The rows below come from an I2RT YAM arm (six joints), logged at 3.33 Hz.
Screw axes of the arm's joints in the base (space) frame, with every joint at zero. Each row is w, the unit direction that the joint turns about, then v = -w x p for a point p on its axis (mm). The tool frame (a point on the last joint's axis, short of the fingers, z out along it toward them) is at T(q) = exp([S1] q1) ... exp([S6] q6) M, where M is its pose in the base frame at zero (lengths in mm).
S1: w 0 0 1 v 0.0 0.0 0.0
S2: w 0 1 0 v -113.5 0.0 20.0
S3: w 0 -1 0 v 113.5 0.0 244.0
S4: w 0 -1 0 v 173.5 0.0 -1.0
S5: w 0 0 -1 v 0.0 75.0 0.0
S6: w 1 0 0 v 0.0 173.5 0.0
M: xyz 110.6 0.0 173.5 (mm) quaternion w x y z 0.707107 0 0.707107 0
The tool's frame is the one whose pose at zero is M.
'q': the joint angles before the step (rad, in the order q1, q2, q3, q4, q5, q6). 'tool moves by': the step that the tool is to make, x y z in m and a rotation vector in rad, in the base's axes. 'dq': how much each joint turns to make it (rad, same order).
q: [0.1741, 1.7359, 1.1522, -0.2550, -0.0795, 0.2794]
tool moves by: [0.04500, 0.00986, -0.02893, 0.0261, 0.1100, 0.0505]
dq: [-0.0011, 0.2258, 0.2022, -0.0816, -0.0672, -0.0121]
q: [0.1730, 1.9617, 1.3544, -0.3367, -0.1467, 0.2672]
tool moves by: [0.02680, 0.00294, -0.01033, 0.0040, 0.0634, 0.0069]
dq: [-0.0053, 0.1251, 0.1583, -0.0952, -0.0190, -0.0019]
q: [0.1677, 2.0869, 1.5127, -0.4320, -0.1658, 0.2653]
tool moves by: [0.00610, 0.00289, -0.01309, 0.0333, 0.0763, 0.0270]
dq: [0.0000, 0.0606, 0.0554, -0.0645, -0.0530, -0.0003]
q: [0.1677, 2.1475, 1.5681, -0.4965, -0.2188, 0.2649]
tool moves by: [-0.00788, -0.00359, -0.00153, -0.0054, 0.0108, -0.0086]
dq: [-0.0046, -0.0255, -0.0447, 0.0080, 0.0050, 0.0019]
